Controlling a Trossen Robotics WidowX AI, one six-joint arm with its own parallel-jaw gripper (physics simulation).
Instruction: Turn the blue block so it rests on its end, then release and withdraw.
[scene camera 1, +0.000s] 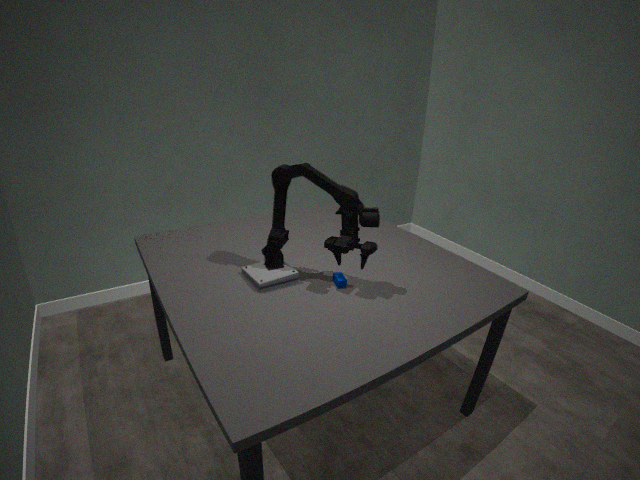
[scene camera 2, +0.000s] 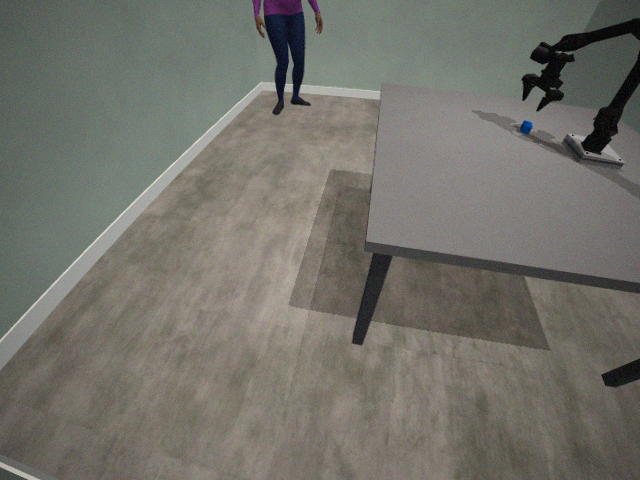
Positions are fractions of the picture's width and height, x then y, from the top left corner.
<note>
In view: the gripper (scene camera 1: 0.55, 0.56).
The gripper is seen too in scene camera 2 (scene camera 2: 0.83, 0.22).
</note>
